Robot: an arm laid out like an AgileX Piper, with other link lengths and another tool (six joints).
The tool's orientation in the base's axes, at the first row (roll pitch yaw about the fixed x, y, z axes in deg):
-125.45, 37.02, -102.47
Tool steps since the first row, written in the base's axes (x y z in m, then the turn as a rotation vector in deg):
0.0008, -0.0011, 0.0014, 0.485, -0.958, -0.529
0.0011, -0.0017, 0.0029, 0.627, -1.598, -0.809
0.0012, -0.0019, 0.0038, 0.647, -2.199, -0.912
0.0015, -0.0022, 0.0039, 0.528, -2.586, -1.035
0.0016, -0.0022, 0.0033, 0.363, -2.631, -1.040
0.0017, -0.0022, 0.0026, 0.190, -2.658, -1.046
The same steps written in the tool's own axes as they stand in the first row. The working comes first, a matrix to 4 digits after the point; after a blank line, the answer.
The tool's axes in the first row as the columns of a matrix, in the base's axes (used below as rounded here):
-0.1724, -0.4604, 0.8708
-0.7796, 0.6041, 0.1651
-0.6021, -0.6504, -0.4631

-0.0001, -0.0019, -0.0001, 0.982, -0.458, 0.509
-0.0006, -0.0034, -0.0007, 1.625, -0.728, 0.657
-0.0010, -0.0042, -0.0010, 2.152, -1.033, 0.623
-0.0009, -0.0046, -0.0009, 2.548, -1.132, 0.512
-0.0005, -0.0042, -0.0005, 2.615, -1.080, 0.363
-0.0001, -0.0038, -0.0001, 2.669, -1.013, 0.211

